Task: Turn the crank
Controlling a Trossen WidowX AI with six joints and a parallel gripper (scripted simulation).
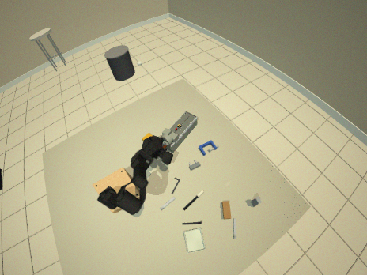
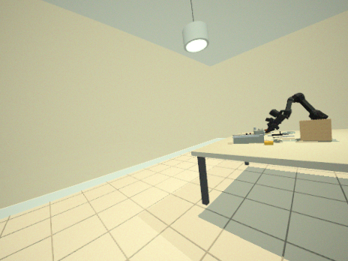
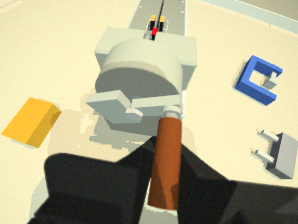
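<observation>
My gripper tip is now 180 mm to the right of the orange block, 60 mm above it and 30 mm past it. Round my gripper tip: red pointer (120 mm ahead, 60 mm to the left, 10 mm above); then grey clamp (160 mm to the right, 70 mm below, 70 mm ahead); then brown crank handle (30 mm above, 20 mm behind).
</observation>
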